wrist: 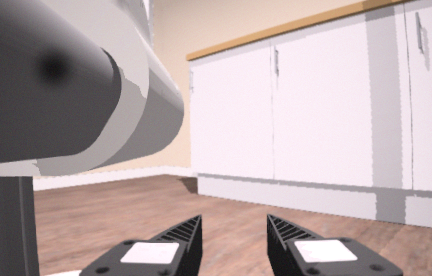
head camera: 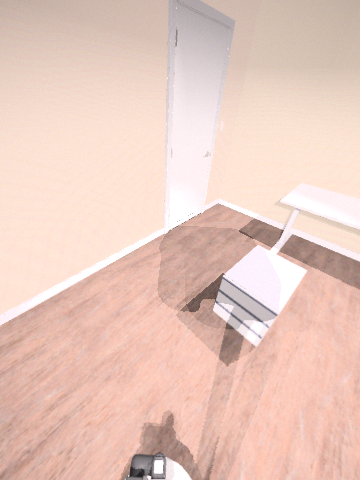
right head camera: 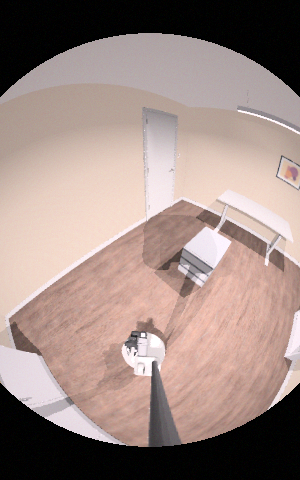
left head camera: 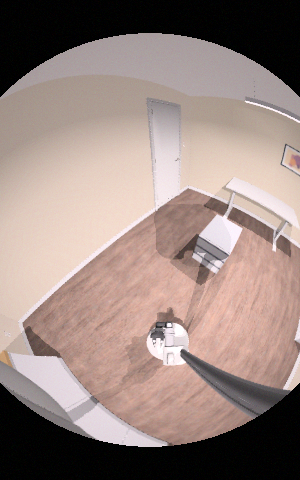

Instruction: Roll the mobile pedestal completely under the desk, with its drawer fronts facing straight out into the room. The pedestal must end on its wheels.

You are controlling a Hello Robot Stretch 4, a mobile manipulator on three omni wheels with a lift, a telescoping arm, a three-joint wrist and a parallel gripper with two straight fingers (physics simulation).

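The white pedestal [head camera: 262, 280] [left head camera: 218, 234] [right head camera: 206, 246] stands upright on the floor in front of the desk's left leg, outside the desk. Its drawer fronts [head camera: 245, 307] face away from the desk, obliquely toward my base; its wheels are hidden. The white desk [head camera: 325, 204] [left head camera: 260, 197] [right head camera: 255, 210] stands along the back right wall, with two legs showing in both side head views. My gripper [wrist: 234, 233] is open, its two dark fingers apart with nothing between them. It is folded in over my round base [left head camera: 181, 343] [right head camera: 157, 345], well away from the pedestal.
A white door [head camera: 195, 115] [left head camera: 167, 150] [right head camera: 161, 160] is in the left wall, near the corner left of the desk. White cabinets [left head camera: 45, 375] [right head camera: 25, 372] [wrist: 320, 110] with a wooden top line the side behind my base. A white object [right head camera: 295, 340] shows at the right edge.
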